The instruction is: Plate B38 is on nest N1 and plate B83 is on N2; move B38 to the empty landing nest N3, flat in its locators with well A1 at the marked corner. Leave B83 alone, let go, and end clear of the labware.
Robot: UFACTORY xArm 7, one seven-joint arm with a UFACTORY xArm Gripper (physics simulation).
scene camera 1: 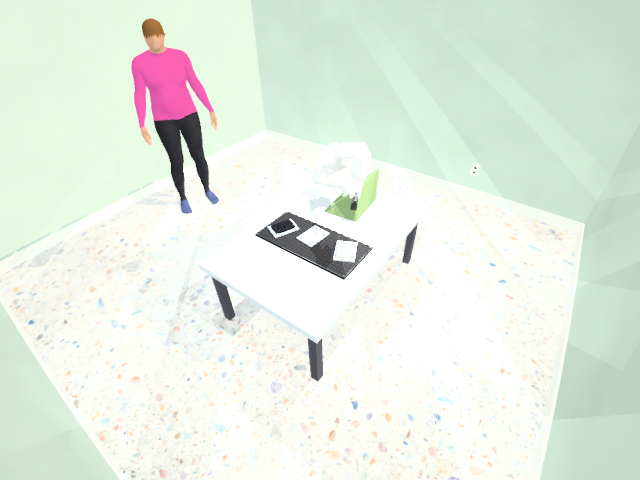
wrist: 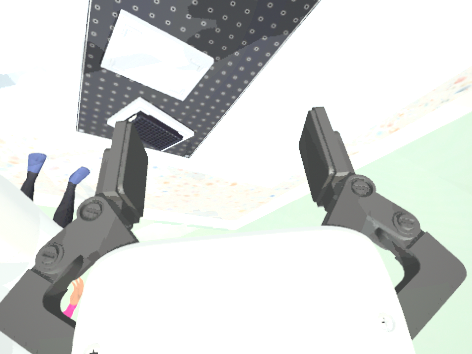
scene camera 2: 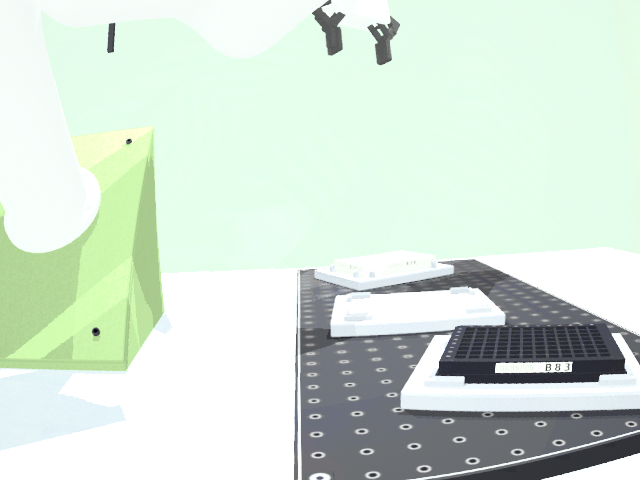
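The black plate B83 [scene camera 1: 282, 226] [scene camera 2: 535, 345] [wrist: 157, 132] sits on its white nest [scene camera 2: 516, 400] at the near end in scene camera 2; its label reads B83. A pale plate [scene camera 1: 345, 250] [scene camera 2: 385, 262], its label too small to read, sits on the white nest [scene camera 2: 360, 284] at the far end. The middle nest [scene camera 1: 312, 235] [scene camera 2: 413, 326] [wrist: 157, 56] is empty, with raised corner locators. Which corner is marked cannot be told. My gripper [scene camera 1: 354, 202] [scene camera 2: 358, 57] [wrist: 222, 132] is open and empty, high above the board and apart from all the labware.
The nests stand on a black perforated board [scene camera 1: 319, 253] [scene camera 2: 346, 428] [wrist: 235, 37] on a white table [scene camera 1: 279, 268]. A green angled block [scene camera 1: 368, 193] [scene camera 2: 108, 289] stands by the arm's base. A person in a pink top [scene camera 1: 168, 85] stands beyond the table.
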